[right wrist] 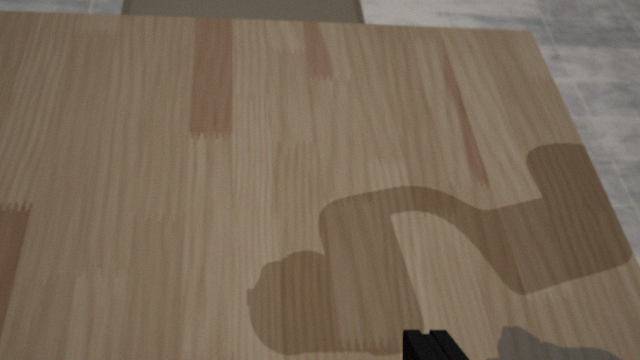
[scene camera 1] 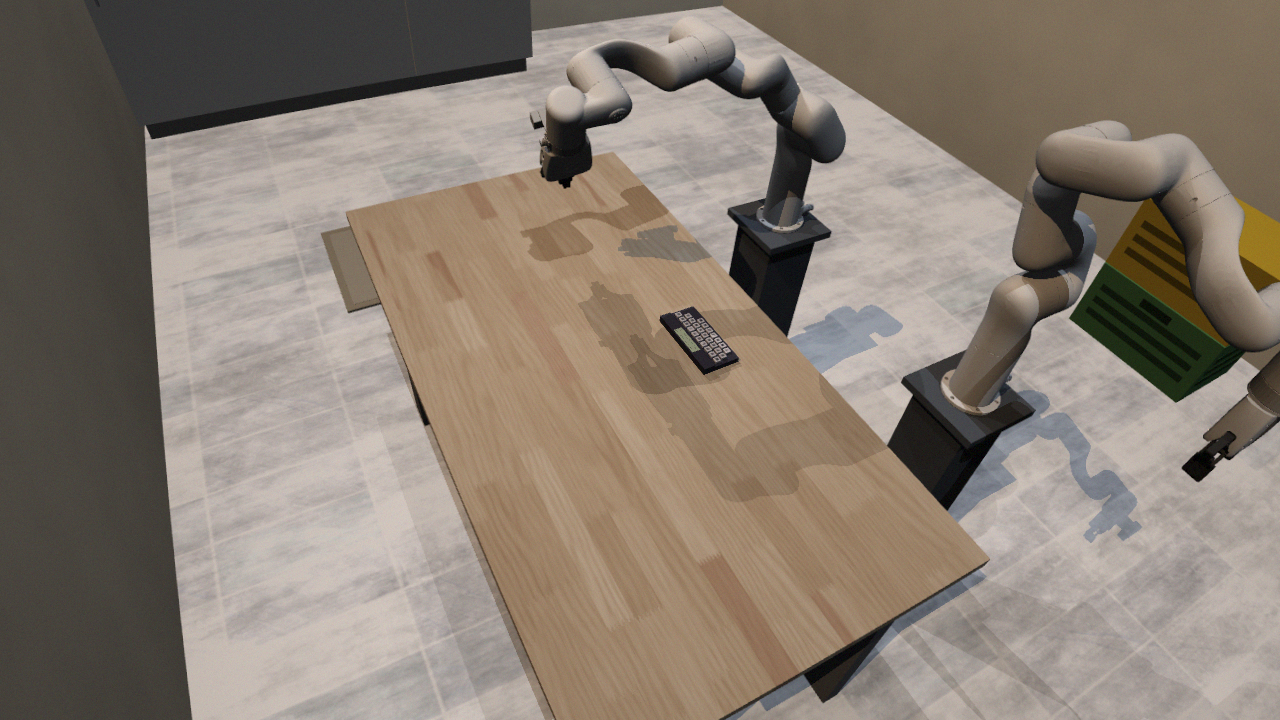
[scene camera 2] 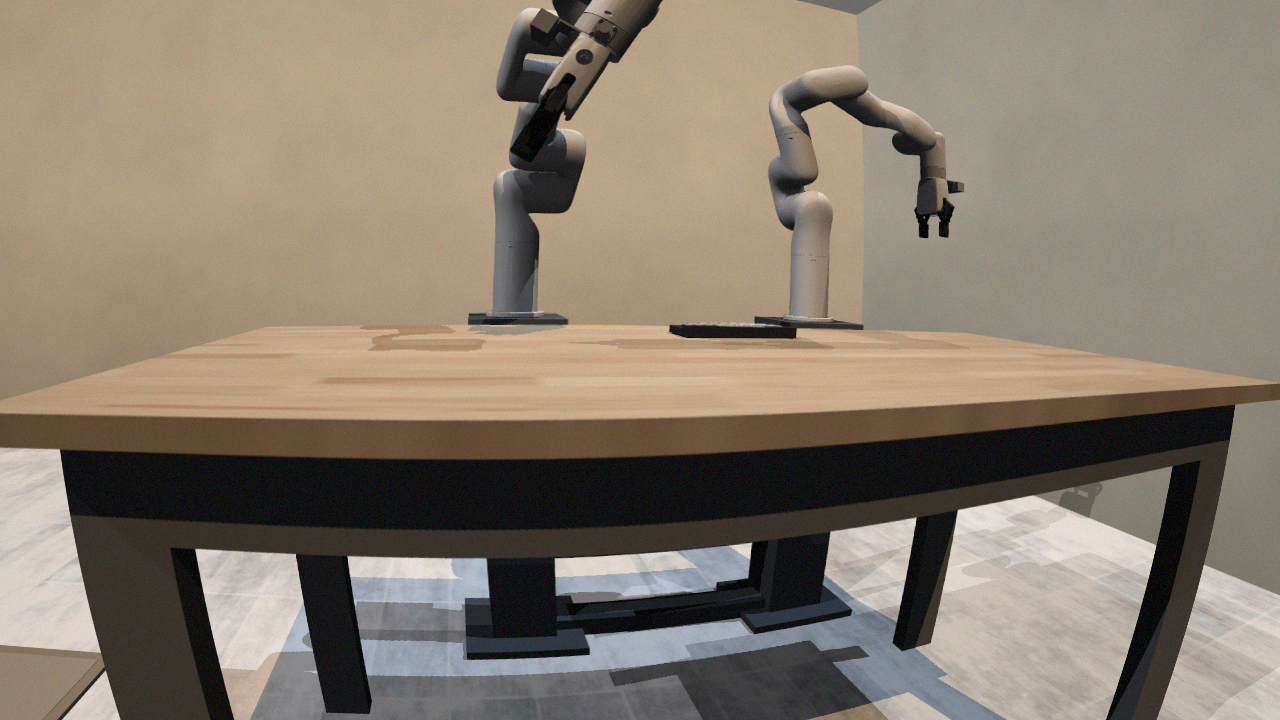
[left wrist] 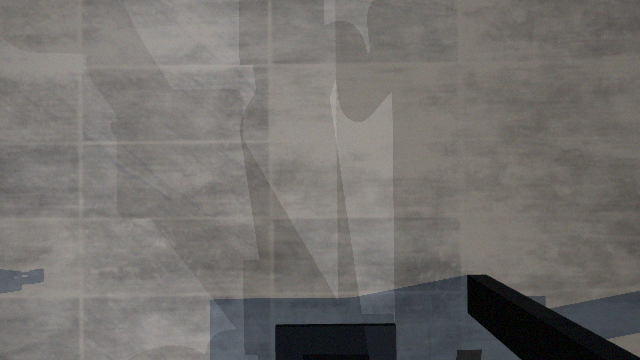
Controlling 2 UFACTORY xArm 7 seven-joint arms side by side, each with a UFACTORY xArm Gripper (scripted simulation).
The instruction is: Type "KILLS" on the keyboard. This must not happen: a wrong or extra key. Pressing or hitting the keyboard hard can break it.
Labels:
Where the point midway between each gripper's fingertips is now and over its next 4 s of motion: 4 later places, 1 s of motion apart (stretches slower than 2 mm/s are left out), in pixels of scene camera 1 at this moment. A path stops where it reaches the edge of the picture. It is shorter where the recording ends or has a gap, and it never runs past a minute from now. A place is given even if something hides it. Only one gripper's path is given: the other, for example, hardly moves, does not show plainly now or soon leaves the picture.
My right gripper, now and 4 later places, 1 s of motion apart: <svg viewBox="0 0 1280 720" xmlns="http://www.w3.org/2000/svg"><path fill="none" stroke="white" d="M564 182L598 237L667 294L724 317L730 318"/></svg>

